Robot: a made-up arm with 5 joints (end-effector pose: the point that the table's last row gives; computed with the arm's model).
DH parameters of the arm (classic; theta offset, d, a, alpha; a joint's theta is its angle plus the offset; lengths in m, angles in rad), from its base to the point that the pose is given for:
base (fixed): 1.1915 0 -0.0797 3.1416
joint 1: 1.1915 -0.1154 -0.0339 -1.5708
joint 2: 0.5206 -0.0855 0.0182 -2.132
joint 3: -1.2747 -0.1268 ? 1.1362
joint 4: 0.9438 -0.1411 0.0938 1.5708
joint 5: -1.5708 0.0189 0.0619 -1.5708
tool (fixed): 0 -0.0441 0 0
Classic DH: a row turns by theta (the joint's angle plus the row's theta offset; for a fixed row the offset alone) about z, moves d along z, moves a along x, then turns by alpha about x.
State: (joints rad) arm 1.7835 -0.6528 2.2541 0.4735 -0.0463
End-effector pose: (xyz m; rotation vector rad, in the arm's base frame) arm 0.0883 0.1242 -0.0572 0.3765 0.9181 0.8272
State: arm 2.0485 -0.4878 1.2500 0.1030 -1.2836
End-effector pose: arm 0.0624 -0.0916 -0.0845 1.1528 1.9970 -0.2137
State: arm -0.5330 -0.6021 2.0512 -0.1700 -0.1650
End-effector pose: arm -0.2179 -0.0825 -0.1075 -1.0161 1.7457 2.0320
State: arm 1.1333 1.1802 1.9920 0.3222 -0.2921
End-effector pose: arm 0.1397 -0.2147 0.0292 -1.3958 1.1697 -0.3087
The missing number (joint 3, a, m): -0.0476
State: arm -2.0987 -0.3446 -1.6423 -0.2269 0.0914
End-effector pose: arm 0.1113 0.0445 0.0650 0.9511 0.1096 0.6820
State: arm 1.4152 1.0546 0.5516 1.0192 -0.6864
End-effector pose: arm 0.1135 -0.2403 0.2100 -1.2499 0.6876 -1.8015
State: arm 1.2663 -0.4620 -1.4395 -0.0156 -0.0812
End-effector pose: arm -0.1604 -0.1911 0.0533 0.1758 -0.5809 -2.3547
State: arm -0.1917 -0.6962 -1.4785 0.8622 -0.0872
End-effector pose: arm 0.0831 -0.2029 0.0425 -0.5222 0.3588 -1.0197
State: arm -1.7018 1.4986 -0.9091 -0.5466 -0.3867
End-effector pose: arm 0.0632 -0.0447 0.3157 2.2840 -0.3410 1.4671
